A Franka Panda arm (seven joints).
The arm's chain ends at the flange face. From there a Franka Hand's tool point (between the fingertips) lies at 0.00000 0.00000 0.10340 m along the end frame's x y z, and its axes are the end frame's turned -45 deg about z.
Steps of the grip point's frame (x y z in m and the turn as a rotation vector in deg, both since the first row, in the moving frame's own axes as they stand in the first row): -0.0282 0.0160 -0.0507 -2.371 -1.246 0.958; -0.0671 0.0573 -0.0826 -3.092 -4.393 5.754; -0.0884 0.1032 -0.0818 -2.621 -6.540 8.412; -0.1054 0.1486 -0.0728 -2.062 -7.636 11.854; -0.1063 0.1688 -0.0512 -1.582 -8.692 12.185; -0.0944 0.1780 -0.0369 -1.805 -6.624 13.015; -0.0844 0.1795 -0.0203 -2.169 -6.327 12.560; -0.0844 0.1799 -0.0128 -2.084 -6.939 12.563
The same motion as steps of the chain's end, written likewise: -0.0100 0.0266 -0.0506 -2.558 0.795 0.958; -0.0048 0.0785 -0.0821 -5.293 -0.920 5.754; 0.0163 0.1242 -0.0810 -6.478 -2.771 8.412; 0.0389 0.1681 -0.0718 -6.858 -3.941 11.854; 0.0545 0.1825 -0.0500 -7.265 -5.028 12.185; 0.0664 0.1827 -0.0362 -5.960 -3.408 13.015; 0.0737 0.1765 -0.0196 -6.008 -2.940 12.560; 0.0749 0.1762 -0.0120 -6.380 -3.433 12.563
